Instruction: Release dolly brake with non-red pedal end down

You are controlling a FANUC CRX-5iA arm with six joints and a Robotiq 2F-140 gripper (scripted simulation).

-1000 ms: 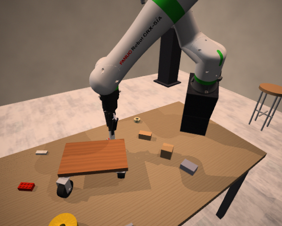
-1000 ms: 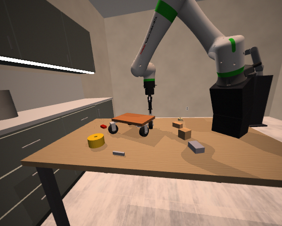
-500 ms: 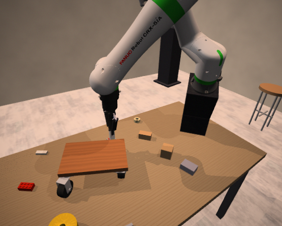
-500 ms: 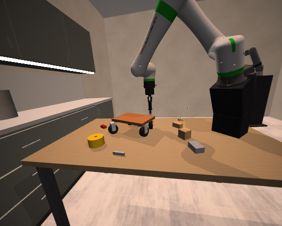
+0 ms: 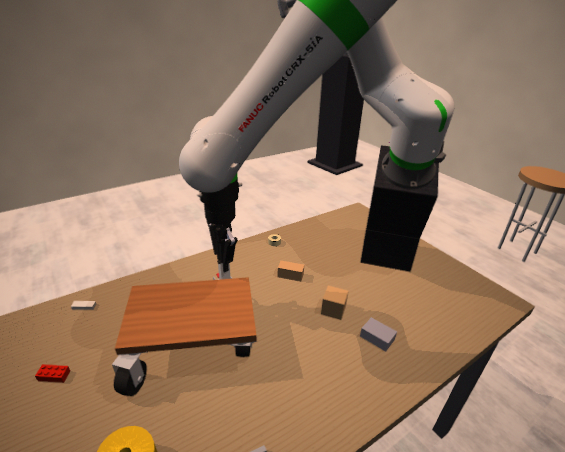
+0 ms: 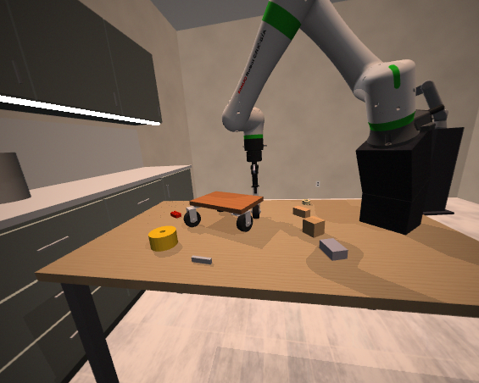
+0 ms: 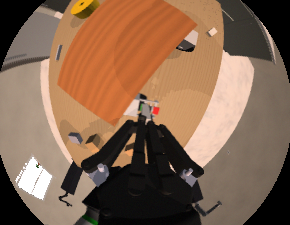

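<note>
The brake pedal is 4 cm below my hand and 2 cm to the right of it. The rest, counted from my hand: grey block (36 cm to the left, 24 cm behind, 11 cm below); then red brick (46 cm ahead, 11 cm below, 5 cm to the right); then yellow disc (39 cm ahead, 26 cm to the left, 10 cm below).
</note>
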